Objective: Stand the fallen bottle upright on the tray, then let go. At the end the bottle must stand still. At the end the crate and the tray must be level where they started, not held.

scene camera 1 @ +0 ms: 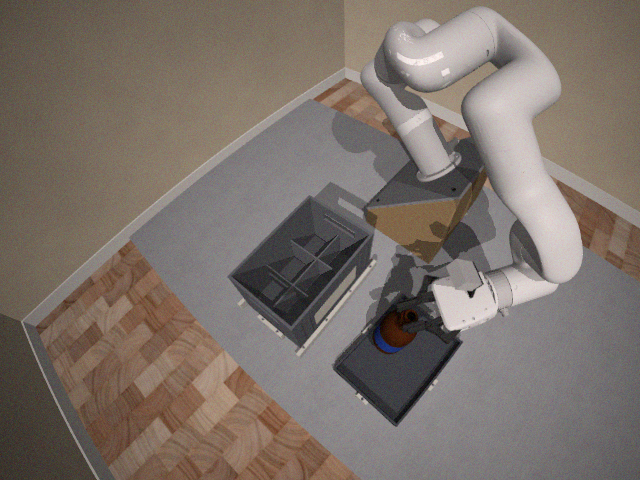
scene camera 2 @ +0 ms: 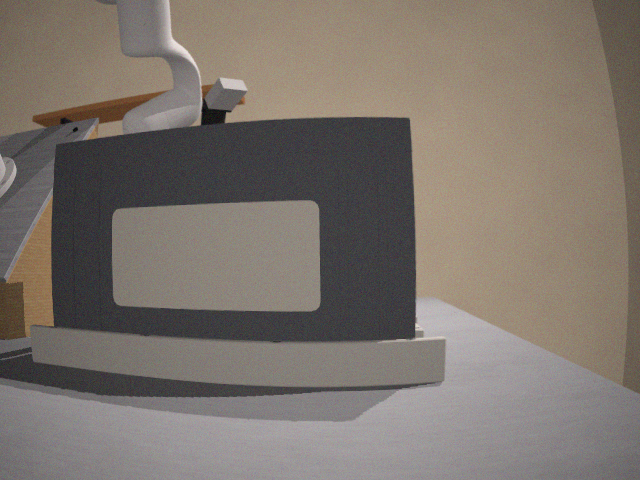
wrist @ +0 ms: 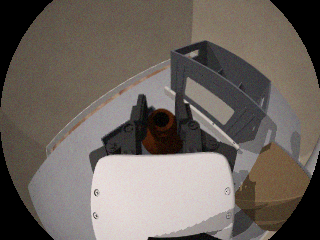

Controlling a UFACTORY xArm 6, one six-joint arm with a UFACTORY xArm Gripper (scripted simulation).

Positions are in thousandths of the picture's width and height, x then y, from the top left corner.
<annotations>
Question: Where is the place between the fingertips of the gripper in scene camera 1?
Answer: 624, 664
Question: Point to a dark grey tray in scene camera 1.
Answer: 618, 797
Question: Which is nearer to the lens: the bottle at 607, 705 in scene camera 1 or the dark grey crate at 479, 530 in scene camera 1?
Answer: The bottle.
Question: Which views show the bottle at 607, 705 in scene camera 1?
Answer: Scene camera 1 and the wrist view only.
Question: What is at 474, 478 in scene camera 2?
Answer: A dark grey crate.
</annotations>
